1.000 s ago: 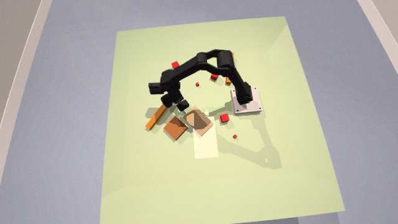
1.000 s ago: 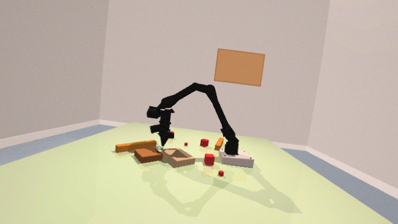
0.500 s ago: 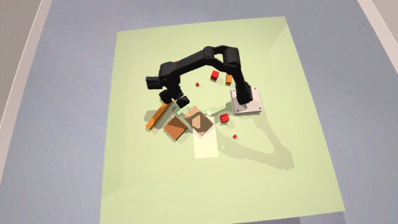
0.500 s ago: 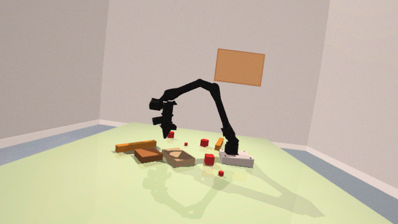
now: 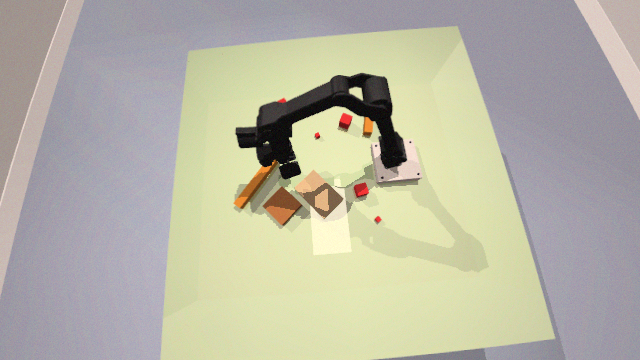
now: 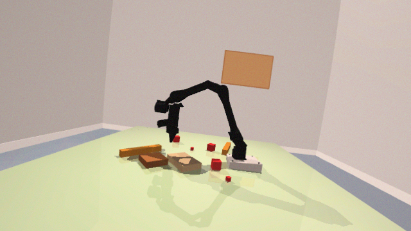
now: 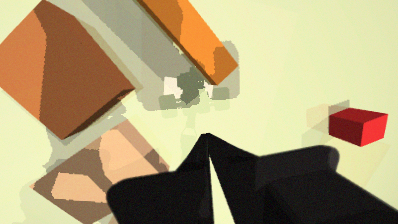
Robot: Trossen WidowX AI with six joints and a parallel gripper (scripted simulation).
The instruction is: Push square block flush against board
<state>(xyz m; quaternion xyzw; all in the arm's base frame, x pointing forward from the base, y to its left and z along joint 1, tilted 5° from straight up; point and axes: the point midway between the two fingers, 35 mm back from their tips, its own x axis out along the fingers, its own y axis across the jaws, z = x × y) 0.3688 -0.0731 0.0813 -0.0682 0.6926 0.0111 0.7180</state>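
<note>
My gripper tip is 80 mm past the flat peach board, 140 mm to the right of it and 40 mm above it. The rest, counted from my gripper tip: dark brown square block: 60 mm ahead, 160 mm to the left, 40 mm below.
</note>
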